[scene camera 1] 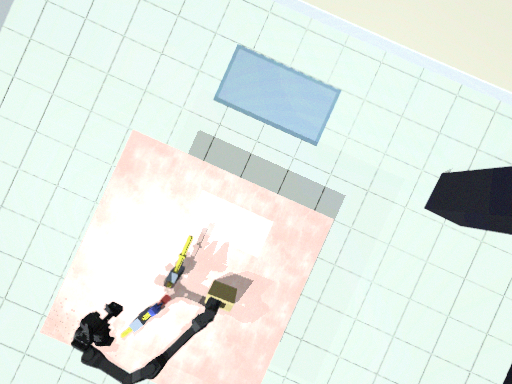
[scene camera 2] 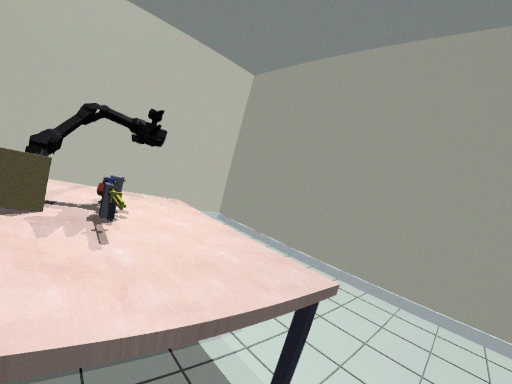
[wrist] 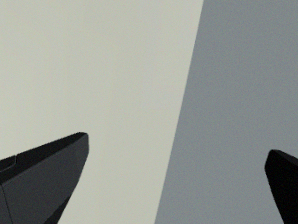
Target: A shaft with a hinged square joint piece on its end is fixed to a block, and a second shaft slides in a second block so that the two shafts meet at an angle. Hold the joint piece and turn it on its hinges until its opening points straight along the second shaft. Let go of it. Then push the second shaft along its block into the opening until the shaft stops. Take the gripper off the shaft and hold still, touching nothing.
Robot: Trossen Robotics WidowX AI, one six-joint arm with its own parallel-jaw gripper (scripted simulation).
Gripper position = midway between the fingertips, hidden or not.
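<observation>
My gripper (scene camera 1: 97, 313) is open and holds nothing. I see that same gripper in the wrist view (wrist: 178, 151) too.
</observation>
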